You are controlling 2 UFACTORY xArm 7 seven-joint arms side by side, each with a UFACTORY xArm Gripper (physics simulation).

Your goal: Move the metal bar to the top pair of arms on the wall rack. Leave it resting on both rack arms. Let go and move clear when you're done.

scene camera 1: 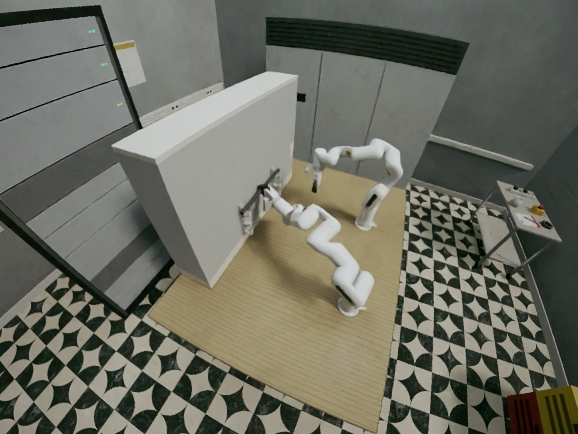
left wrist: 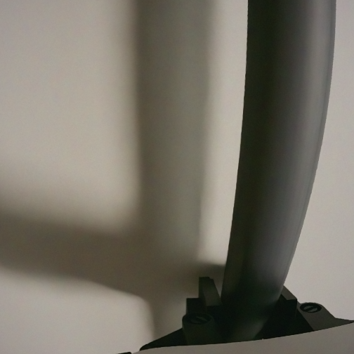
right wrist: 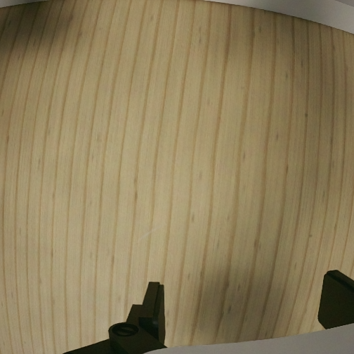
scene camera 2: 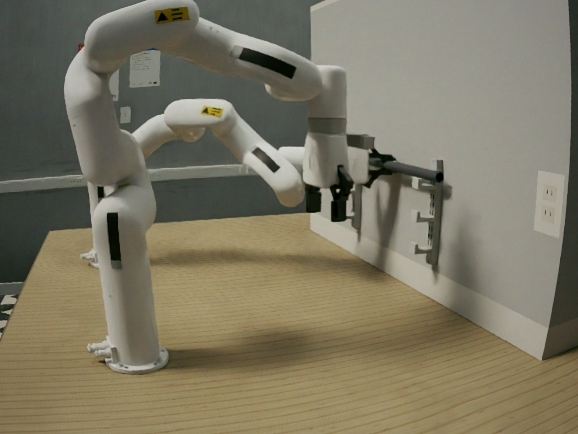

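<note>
The dark metal bar (scene camera 1: 251,202) (scene camera 2: 415,170) (left wrist: 285,125) lies roughly level along the wall rack (scene camera 2: 436,220), at the height of its top arms. In scene camera 2 its near end is just above the near top arm, close to the upright; whether it touches is unclear. Its far end is hidden there behind the arms. My left gripper (scene camera 1: 264,189) (scene camera 2: 381,164) (left wrist: 233,299) is shut on the bar near its middle, between the rack uprights. My right gripper (scene camera 1: 314,186) (scene camera 2: 326,205) (right wrist: 246,304) is open and empty, pointing down above the wooden floor, away from the bar.
The white wall block (scene camera 1: 210,175) (scene camera 2: 490,125) stands behind the rack, with a power outlet (scene camera 2: 549,204) on its face. In scene camera 2 the right arm is in front of the left arm. A wheeled cart (scene camera 1: 531,231) stands at the right in scene camera 1.
</note>
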